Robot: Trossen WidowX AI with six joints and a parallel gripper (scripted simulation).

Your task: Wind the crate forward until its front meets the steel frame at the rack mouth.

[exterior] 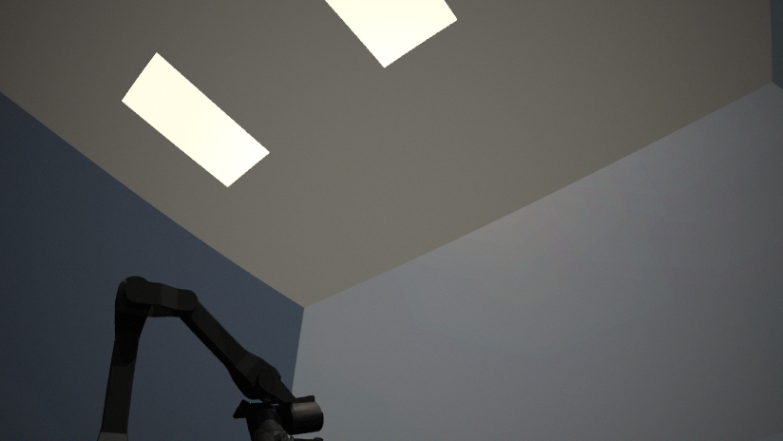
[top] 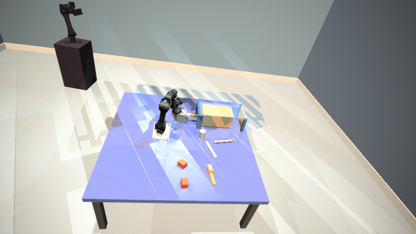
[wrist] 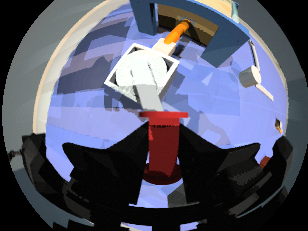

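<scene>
Right now my gripper tip is 20 cm short of the blue steel frame, 10 cm to the right of it and 3 cm above it. The rest, counted from my gripper tip: red piece 1 cm to the right, 1 cm behind; grey winch 10 cm below, 7 cm to the left, 3 cm ahead; winch handle 3 cm below, 2 cm to the left, 1 cm ahead.
</scene>
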